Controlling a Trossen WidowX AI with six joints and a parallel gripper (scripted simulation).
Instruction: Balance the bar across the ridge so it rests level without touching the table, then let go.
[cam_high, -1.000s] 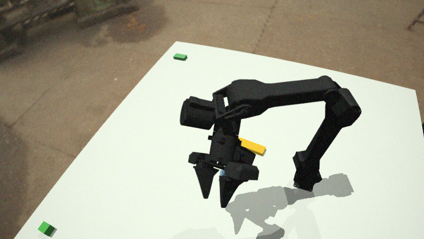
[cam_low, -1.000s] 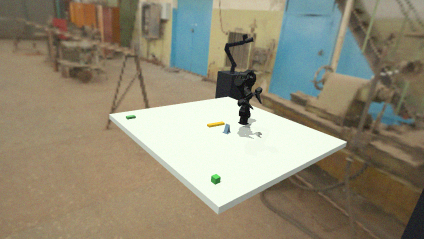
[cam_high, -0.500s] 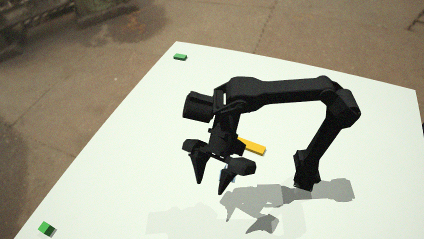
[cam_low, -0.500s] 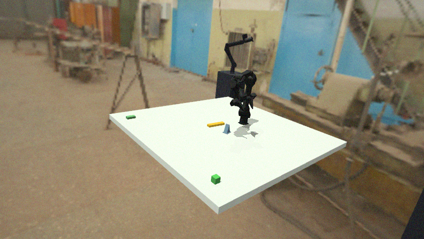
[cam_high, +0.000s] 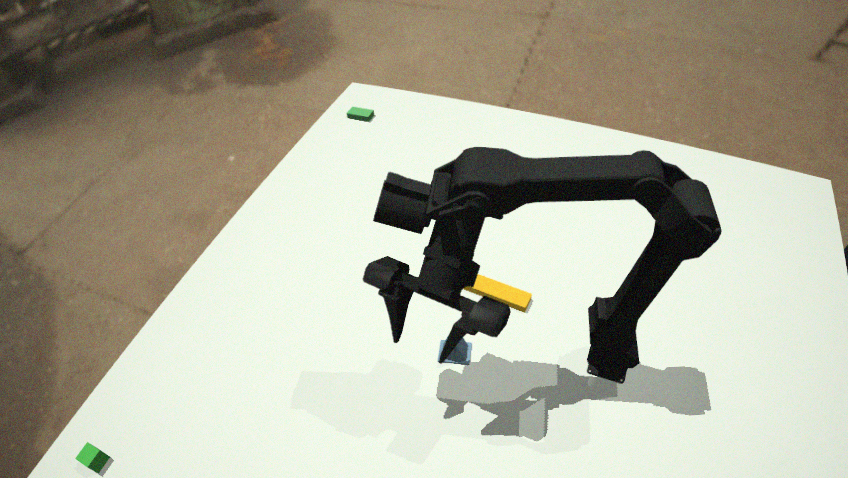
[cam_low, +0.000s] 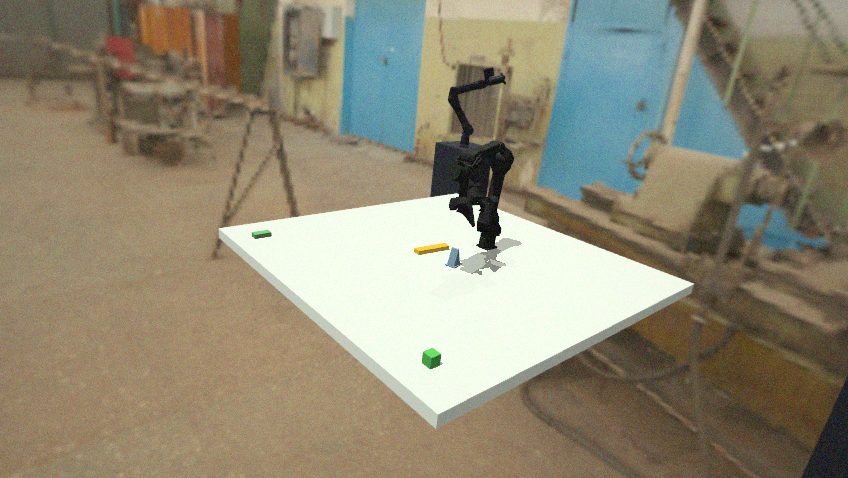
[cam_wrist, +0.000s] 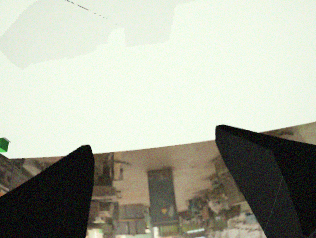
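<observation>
My gripper tip is 250 mm to the left of the yellow bar, 180 mm above it and 20 mm past it. The rest, counted from my gripper tip: green cube (480 mm ahead, 320 mm to the left, 170 mm below); then flat green block (680 mm to the right, 480 mm ahead, 180 mm below).
</observation>
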